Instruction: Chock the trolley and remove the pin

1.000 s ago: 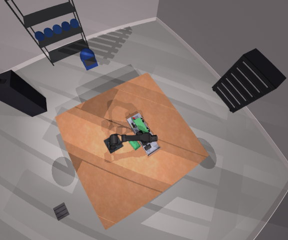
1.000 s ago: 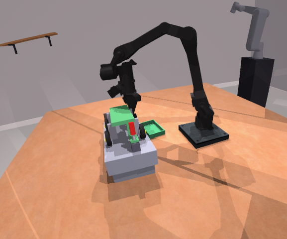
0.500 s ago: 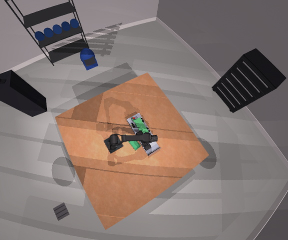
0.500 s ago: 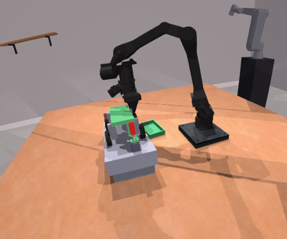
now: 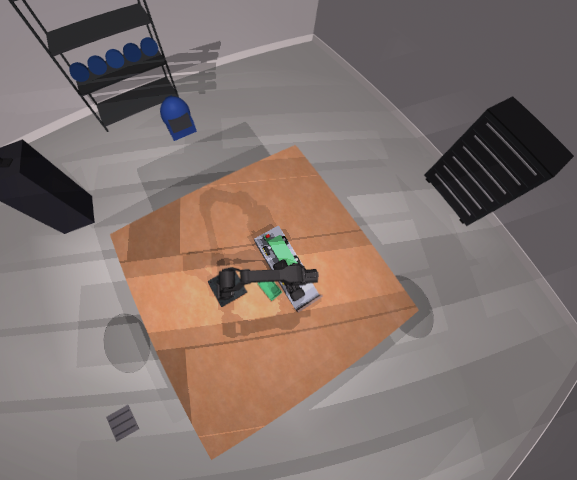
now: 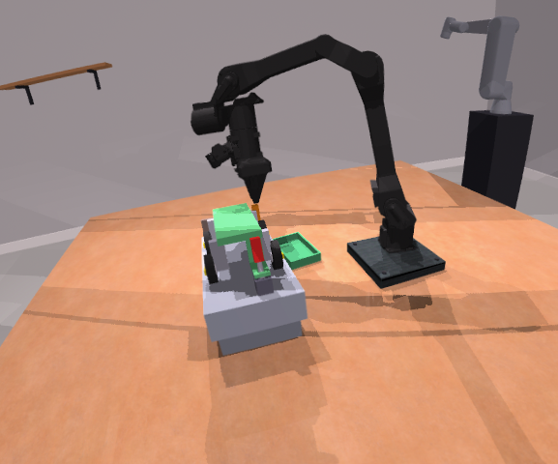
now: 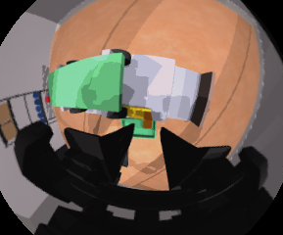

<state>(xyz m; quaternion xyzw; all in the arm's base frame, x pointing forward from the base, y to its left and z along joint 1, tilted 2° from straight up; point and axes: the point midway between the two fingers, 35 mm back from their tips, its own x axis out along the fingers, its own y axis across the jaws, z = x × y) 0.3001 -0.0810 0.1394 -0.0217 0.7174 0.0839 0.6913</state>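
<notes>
Right now the yellow chock is 30 mm to the left of my gripper tip and 50 mm below it. Also, from my gripper tip: red-headed stop pin 250 mm to the left; green-topped trolley 40 mm ahead, 140 mm to the left, 20 mm below.
</notes>
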